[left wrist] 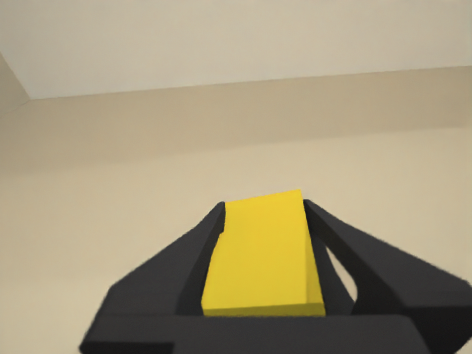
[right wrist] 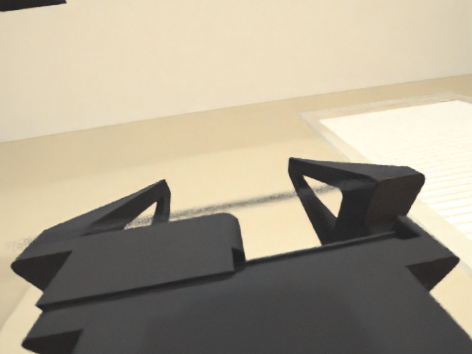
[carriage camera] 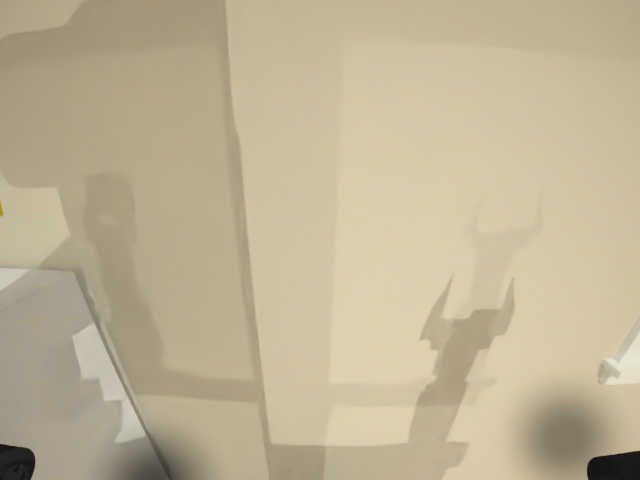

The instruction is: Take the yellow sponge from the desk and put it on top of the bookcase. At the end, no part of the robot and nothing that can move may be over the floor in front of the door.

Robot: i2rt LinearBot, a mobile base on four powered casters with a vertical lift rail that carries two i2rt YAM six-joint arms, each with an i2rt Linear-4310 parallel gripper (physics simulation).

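Places are measured from the left arm's base along level axes (x ahead, y left, z up), in metres.
Pixels of known places: left gripper, fingertip midpoint: [left wrist: 263,209]; right gripper, fingertip midpoint: [right wrist: 228,175].
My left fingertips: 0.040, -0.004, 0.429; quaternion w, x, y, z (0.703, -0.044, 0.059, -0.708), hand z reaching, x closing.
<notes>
Behind a point stands the place of what it marks, as x, y, z.
The yellow sponge [left wrist: 260,260] {0.033, 0.000, 0.394} is held between the fingers of my left gripper [left wrist: 263,209] {0.040, -0.004, 0.429}, which is shut on it. A small yellow sliver, likely the sponge [carriage camera: 1,207] {0.121, -0.045, 0.369}, shows at the left edge of the carriage view, above the level of the bookcase top in the picture. The white bookcase [carriage camera: 41,356] {0.208, 0.151, 0.073} stands at the lower left of the carriage view against the wall; its side panel and a strip of its top show. My right gripper [right wrist: 228,175] {0.027, -0.680, 0.438} is open and empty, pointing up toward the wall and ceiling. The desk and the door do not show.
The beige wall [carriage camera: 413,155] {0.330, -0.495, 0.410} fills most of the carriage view, with shadows of the arms on it. A white window sill [carriage camera: 622,370] {0.282, -1.075, -0.041} is at the right edge. The window blinds [right wrist: 420,135] {0.306, -1.441, 0.876} show at the right wrist view's right. Black arm parts show in the carriage view's lower corners.
</notes>
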